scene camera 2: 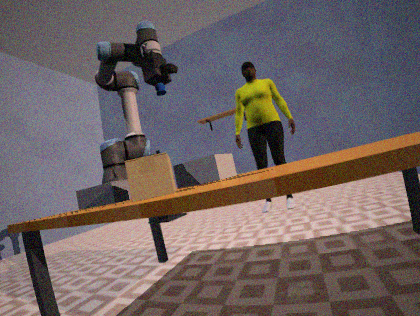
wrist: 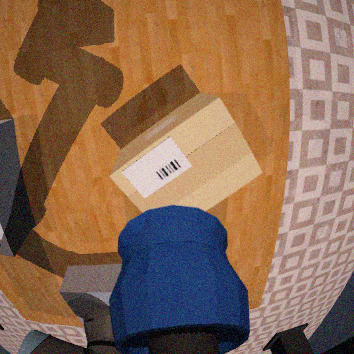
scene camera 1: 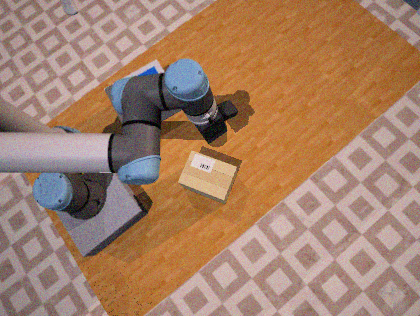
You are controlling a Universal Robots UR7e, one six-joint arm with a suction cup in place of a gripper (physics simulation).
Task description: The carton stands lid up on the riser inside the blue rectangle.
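Places are measured from the arm's base along level axes (x back, y right, z up), in centimetres.
Pixels of known places: hand at its tool point: (scene camera 2: 161, 93) (wrist: 172, 250); arm's base at its link origin: (scene camera 2: 117, 183) (scene camera 1: 86, 199).
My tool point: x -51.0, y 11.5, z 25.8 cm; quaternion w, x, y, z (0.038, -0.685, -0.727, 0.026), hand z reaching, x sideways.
Observation:
For each thing: its middle in the pictures, then the offset to it from my tool point.
- tan carton at the middle of its body: (wrist: 183, 158) (scene camera 2: 153, 177) (scene camera 1: 208, 178) dz -28.8, dx +6.9, dy +4.5 cm
- riser at the middle of its body: (scene camera 1: 145, 98) (scene camera 2: 205, 170) dz -29.0, dx +13.2, dy -39.0 cm
The tan carton (scene camera 1: 209, 176) (scene camera 2: 150, 177) (wrist: 200, 150) stands flat on the wooden table (scene camera 1: 300, 100) (scene camera 2: 300, 175) (wrist: 240, 30), with a white barcode label on its upward face. The riser (scene camera 1: 158, 64) (scene camera 2: 225, 166) (wrist: 6, 175) is a grey and white block, apart from the carton. Part of its blue rectangle (scene camera 1: 150, 73) shows in scene camera 1; the arm hides the rest. My gripper, a blue suction cup (scene camera 2: 160, 91) (wrist: 173, 220), is open and holds nothing. It hangs high above the table, well clear of the carton, and covers the carton's near corner in the wrist view.
The arm's grey base block (scene camera 1: 107, 220) (scene camera 2: 97, 195) (wrist: 92, 277) stands on the table beside the carton. A person in a yellow top (scene camera 2: 262, 105) stands behind the table. Another wooden top (scene camera 2: 217, 117) shows in the background.

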